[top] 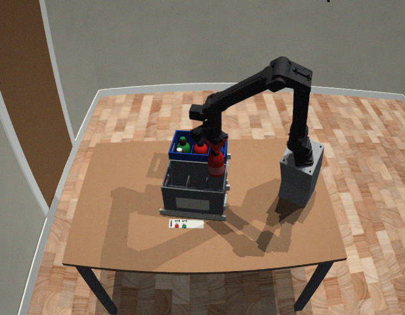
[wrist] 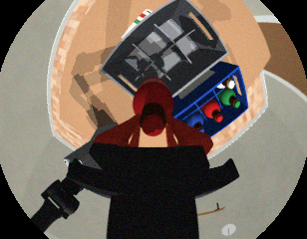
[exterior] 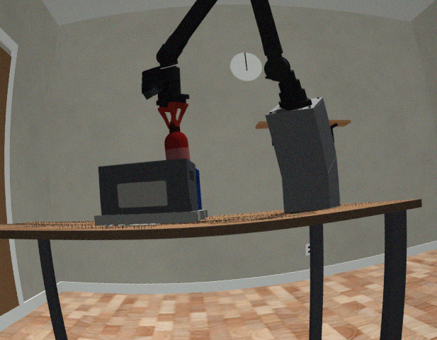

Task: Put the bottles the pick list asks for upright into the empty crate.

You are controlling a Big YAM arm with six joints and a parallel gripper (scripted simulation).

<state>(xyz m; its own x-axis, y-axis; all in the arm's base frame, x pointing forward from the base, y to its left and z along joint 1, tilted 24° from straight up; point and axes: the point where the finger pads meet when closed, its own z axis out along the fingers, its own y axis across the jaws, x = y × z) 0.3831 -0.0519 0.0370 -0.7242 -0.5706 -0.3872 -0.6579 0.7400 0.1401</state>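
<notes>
Now: hand 10 mm past the red-labelled bottle and 60 mm above it. Round my hand: pick list: 120 mm ahead, 180 mm to the left, 300 mm below; then blue-labelled bottle: 240 mm to the right, 210 mm below; then grey crate: 80 mm ahead, 40 mm to the left, 210 mm below.
</notes>
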